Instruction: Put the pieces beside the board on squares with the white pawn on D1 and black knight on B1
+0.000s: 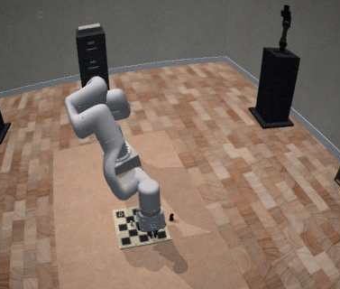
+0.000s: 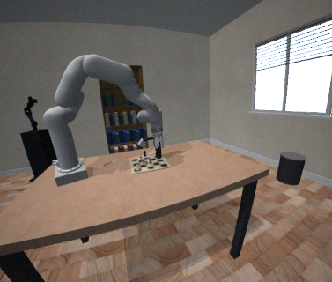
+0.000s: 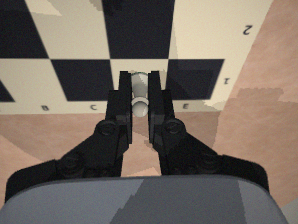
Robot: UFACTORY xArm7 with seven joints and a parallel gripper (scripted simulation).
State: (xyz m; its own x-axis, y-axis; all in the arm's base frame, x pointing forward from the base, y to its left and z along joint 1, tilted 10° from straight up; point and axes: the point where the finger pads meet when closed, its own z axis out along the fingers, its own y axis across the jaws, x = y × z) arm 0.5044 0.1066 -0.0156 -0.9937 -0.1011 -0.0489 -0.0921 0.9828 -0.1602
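My gripper is now 9 cm past the black knight, 10 cm to the right of it and 2 cm above it. The rest, counted from my hand: chessboard 7 cm behind, 4 cm to the right, 3 cm below.
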